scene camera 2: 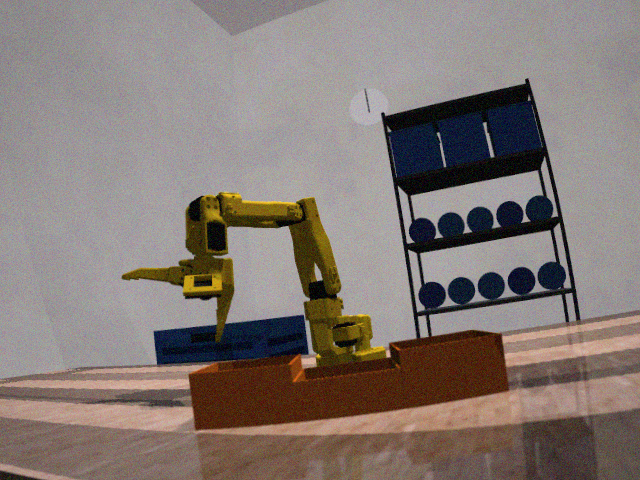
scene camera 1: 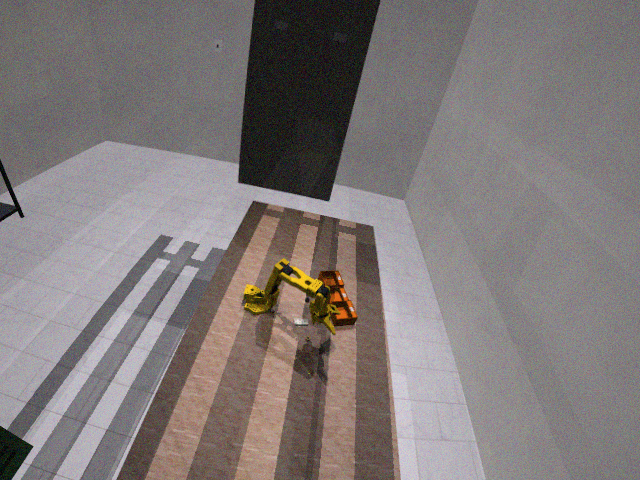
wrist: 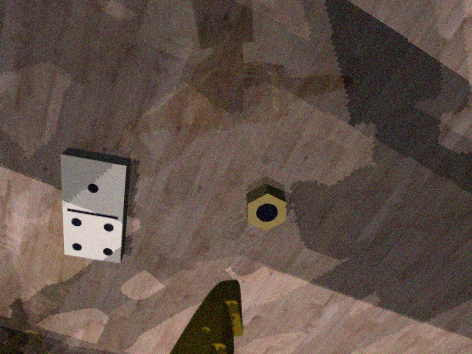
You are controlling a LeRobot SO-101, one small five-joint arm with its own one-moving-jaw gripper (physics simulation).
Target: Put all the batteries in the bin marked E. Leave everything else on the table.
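Frame: origin at the arm's base, x ahead, y down, z left, level; centimetres.
Seen in the pictures: hand, its tool point: [scene camera 2: 215, 338] [scene camera 1: 314, 323] [wrist: 240, 299]; arm's base, origin of its link: [scene camera 1: 262, 304].
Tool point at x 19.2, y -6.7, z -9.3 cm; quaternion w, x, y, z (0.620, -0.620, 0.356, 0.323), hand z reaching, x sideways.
Note:
Pixels of each thing's top centre, then the offset from my tool point to it.
- tiny dark thing, centre of its top: [scene camera 1: 307, 299] dx -2.9, dy +5.9, dz +16.1 cm
- white domino, centre of its top: [wrist: 92, 214] [scene camera 1: 301, 321] dx -4.0, dy +6.0, dz +4.6 cm
- brass hex nut, centre of its top: [wrist: 267, 212] [scene camera 1: 308, 337] dx -0.8, dy +5.9, dz -2.0 cm
No battery can be made out in the views. A row of three joined orange bins [scene camera 1: 346, 320] [scene camera 2: 351, 395] stands beside the arm; small pale labels show in scene camera 1, but their letters are unreadable, so I cannot tell which is E. My gripper [scene camera 1: 336, 321] [scene camera 2: 171, 308] is wide open and empty, raised above the table near the bins' end. In the wrist view, one notched jaw [wrist: 215, 325] shows at the bottom. A tiny dark thing [scene camera 1: 307, 299] close to the arm is too small to identify.
A white domino [scene camera 1: 300, 322] [wrist: 95, 207] lies on the table, left of a brass hex nut [scene camera 1: 307, 338] [wrist: 267, 212] in the wrist view. A tiny yellowish speck [scene camera 1: 309, 373] is unclear. A black shelf rack [scene camera 2: 478, 235] and a blue box [scene camera 2: 232, 338] are in the background.

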